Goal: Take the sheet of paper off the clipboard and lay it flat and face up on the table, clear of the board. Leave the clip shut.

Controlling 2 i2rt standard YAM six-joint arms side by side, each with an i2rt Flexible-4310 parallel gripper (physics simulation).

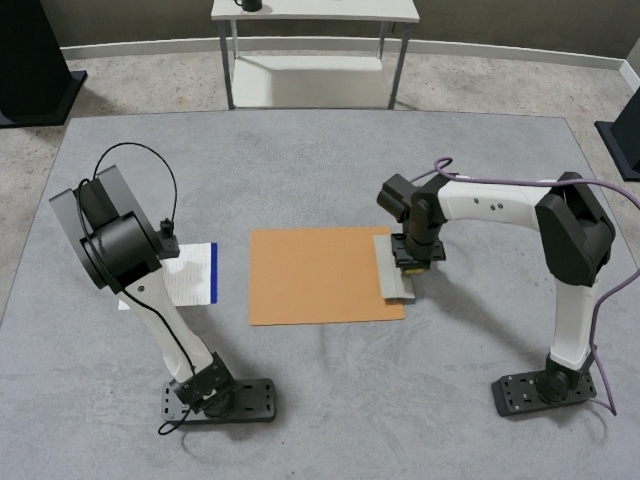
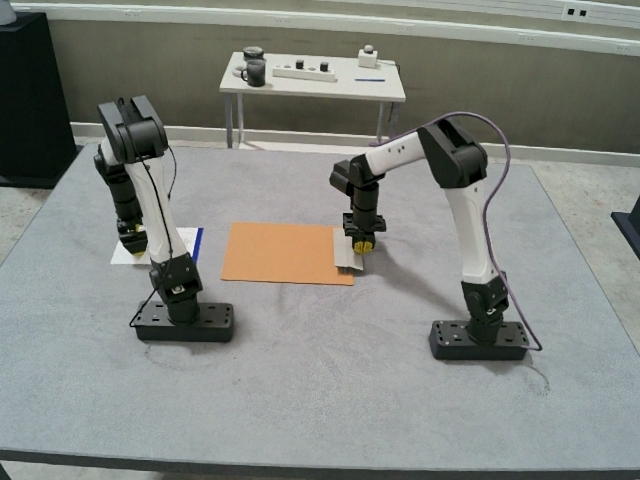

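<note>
The sheet of paper (image 1: 192, 273) (image 2: 181, 237) lies on the table left of the clipboard and apart from it. Its lined, printed side faces up, and a blue band runs along its right edge. The left arm hides part of it. The brown clipboard (image 1: 315, 276) (image 2: 279, 253) lies flat, with its grey clip (image 1: 386, 268) (image 2: 341, 250) at the right end. My left gripper (image 2: 137, 252) is low over the left part of the paper; its finger gap is hidden. My right gripper (image 1: 413, 270) (image 2: 363, 248) is shut, its yellow tips together at the clip's right part.
The left arm's base (image 1: 253, 400) (image 2: 216, 322) and the right arm's base (image 1: 522, 395) (image 2: 449, 341) stand nearer the front. Behind the table is a white side table (image 1: 310, 9) (image 2: 310, 91) with a dark mug (image 1: 251, 5) (image 2: 255, 73) and a power strip (image 2: 303, 73).
</note>
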